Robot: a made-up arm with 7 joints.
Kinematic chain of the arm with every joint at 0, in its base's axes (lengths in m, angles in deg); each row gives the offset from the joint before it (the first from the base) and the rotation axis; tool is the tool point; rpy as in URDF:
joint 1: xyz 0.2 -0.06 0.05 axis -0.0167 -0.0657 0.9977
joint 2: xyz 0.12 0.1 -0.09 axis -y
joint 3: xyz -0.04 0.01 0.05 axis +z
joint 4: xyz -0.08 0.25 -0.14 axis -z
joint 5: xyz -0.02 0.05 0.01 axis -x
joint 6: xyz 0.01 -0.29 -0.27 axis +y
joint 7: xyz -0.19 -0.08 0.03 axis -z
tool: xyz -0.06 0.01 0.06 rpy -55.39 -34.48 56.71
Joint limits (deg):
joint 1: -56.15..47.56
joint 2: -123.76..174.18
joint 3: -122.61..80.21
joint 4: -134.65..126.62
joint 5: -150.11..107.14
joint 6: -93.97..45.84
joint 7: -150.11..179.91
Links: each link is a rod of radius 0.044 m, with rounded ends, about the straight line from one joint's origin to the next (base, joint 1, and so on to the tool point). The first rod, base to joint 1, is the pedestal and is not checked.
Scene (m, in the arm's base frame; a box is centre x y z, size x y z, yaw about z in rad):
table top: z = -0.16
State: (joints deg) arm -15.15 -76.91 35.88 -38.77 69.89 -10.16 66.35
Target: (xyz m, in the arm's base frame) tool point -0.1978 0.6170 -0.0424
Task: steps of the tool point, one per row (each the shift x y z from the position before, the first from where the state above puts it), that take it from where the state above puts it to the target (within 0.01 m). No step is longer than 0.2 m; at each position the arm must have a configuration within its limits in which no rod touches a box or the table.
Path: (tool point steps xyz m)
1: 0.0390 0.0964 -0.0092
2: -0.0001 0.1189 0.0244
3: -0.0634 0.1120 0.0502
4: -0.1264 0.0657 0.0587
5: -0.1609 -0.0122 0.0468
6: -0.0257 0.1430 -0.0633
7: -0.0445 0.1088 -0.0850
8: -0.0683 0.0709 -0.0775
9: -0.0861 0.0391 -0.0429
10: -0.0872 0.0191 0.0106

